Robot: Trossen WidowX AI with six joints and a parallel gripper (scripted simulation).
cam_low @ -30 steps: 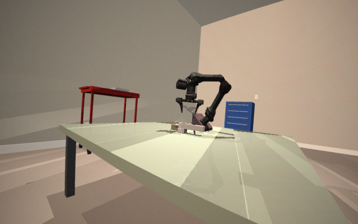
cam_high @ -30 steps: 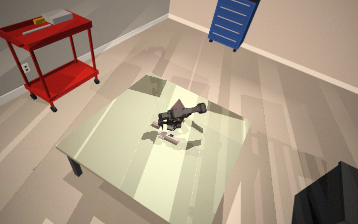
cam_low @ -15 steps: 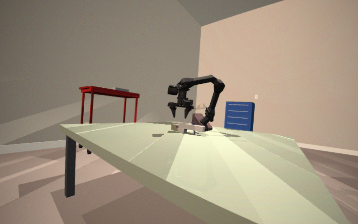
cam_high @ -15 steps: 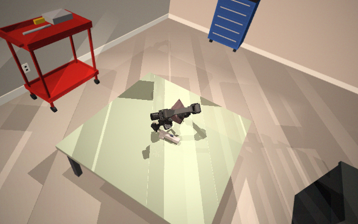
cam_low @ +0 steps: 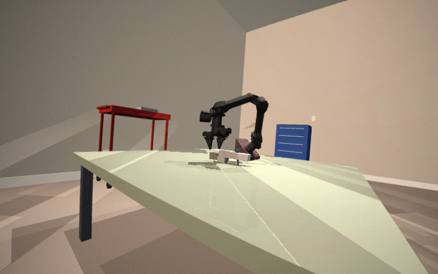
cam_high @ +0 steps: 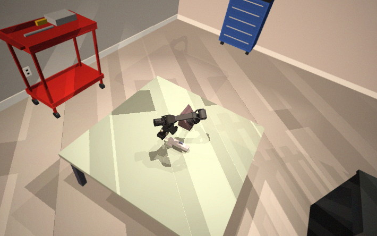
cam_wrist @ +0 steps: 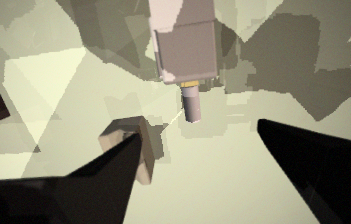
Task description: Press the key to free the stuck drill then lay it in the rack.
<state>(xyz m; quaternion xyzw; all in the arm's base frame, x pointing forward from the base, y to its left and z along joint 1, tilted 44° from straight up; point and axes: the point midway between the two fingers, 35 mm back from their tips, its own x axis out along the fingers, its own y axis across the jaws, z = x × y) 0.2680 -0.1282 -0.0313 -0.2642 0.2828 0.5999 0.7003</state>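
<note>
The drill is 6 cm to the left of my gripper tip and 2 cm below it. From my gripper tip the other things lie so: small dark key 1 cm ahead, 15 cm to the left, 2 cm below; then rack 8 cm behind, 4 cm to the right, 5 cm below.
</note>
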